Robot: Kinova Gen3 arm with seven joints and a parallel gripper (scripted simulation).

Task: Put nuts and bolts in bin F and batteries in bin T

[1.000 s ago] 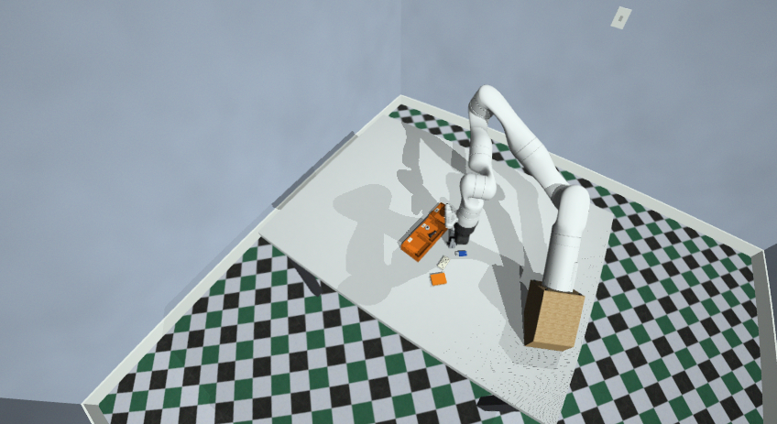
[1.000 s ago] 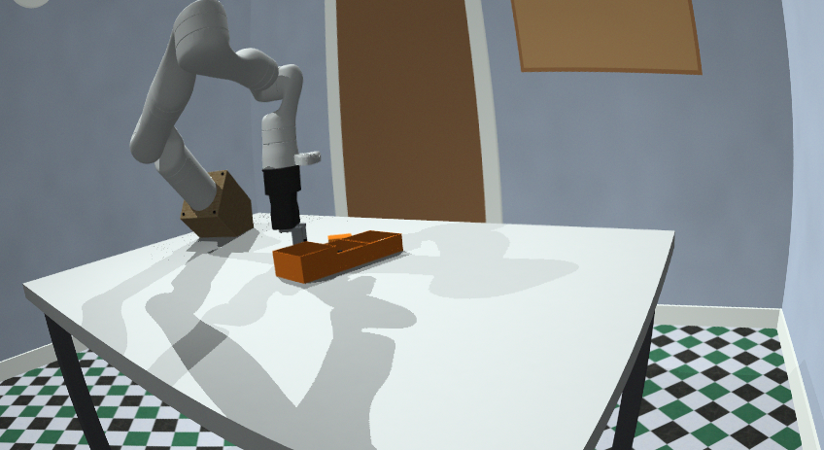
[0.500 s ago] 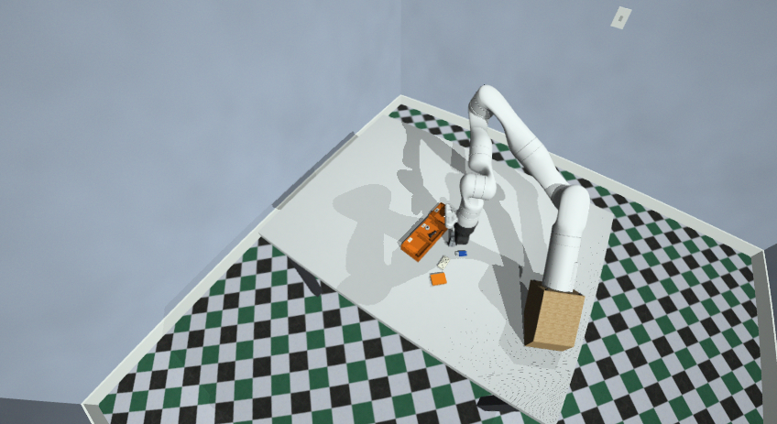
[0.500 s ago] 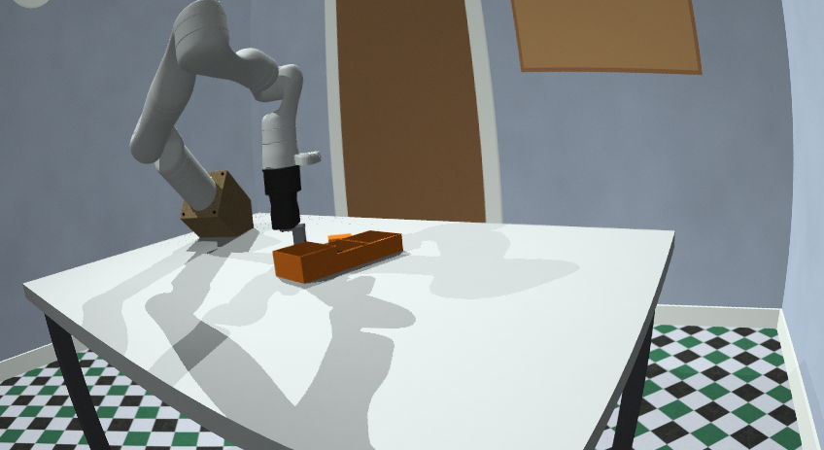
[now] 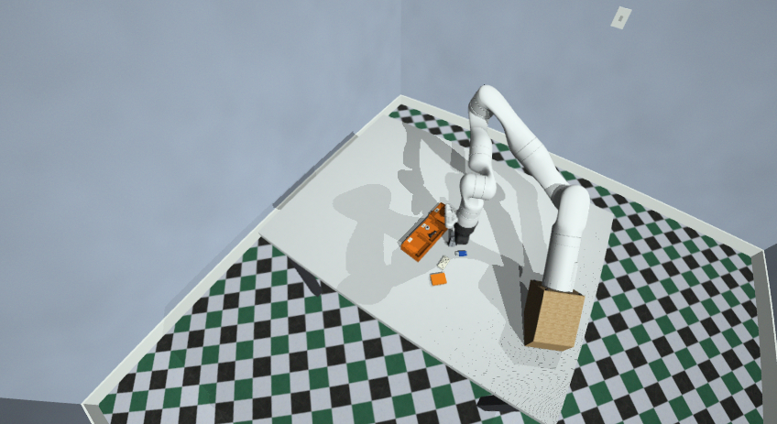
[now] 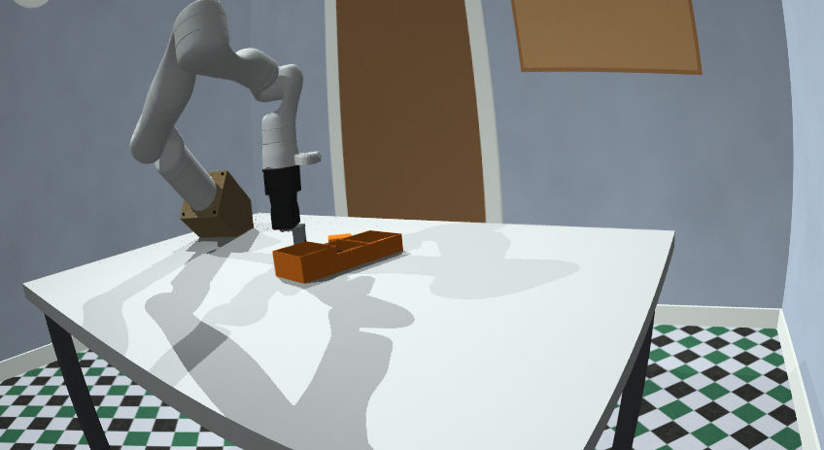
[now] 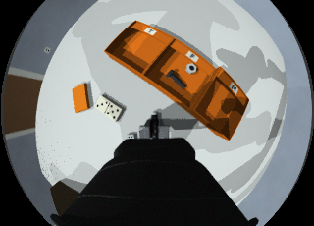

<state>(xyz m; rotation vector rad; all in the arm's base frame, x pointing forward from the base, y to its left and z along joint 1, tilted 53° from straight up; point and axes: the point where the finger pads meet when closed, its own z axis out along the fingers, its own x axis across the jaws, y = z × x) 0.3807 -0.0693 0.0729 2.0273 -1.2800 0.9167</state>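
Now: hand 8 cm short of the bolt, 1 cm to the left of it and 1 cm above it. Also, from my hand: white dotted block: 9 cm to the left, 1 cm below; orange bin: 9 cm ahead, 1 cm to the right; black cylinder: 1 cm below.
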